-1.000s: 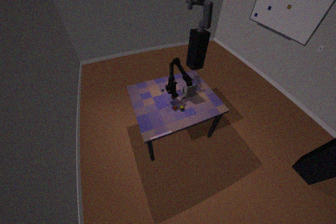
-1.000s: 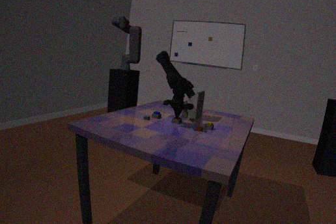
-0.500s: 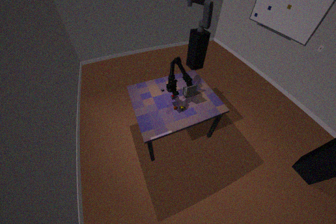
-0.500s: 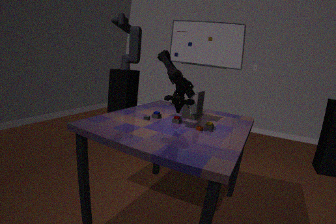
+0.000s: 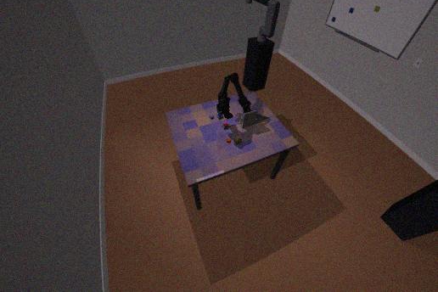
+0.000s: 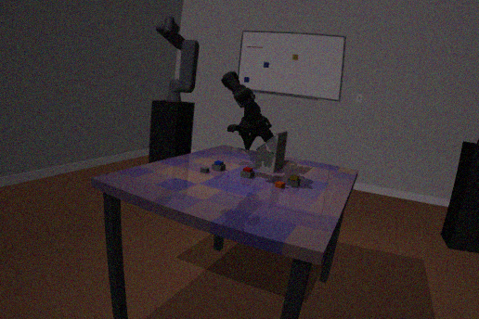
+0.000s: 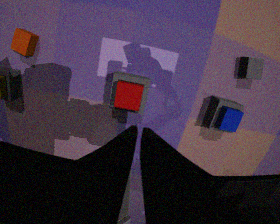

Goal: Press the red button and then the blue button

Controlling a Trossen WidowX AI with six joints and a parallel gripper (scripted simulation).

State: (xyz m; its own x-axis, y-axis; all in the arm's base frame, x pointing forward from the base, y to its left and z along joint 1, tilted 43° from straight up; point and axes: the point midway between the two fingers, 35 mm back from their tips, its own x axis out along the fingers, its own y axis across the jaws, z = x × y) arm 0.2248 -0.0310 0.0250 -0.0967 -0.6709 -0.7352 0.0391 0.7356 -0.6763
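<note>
My gripper tip is now 1 cm past the blue button, 14 cm to the left of it and 9 cm above it. Round my gripper tip: dark block 7 cm ahead, 17 cm to the right, 11 cm below; orange-topped piece 6 cm ahead, 18 cm to the left, 11 cm below; red button 1 cm to the left, 9 cm below.
</note>
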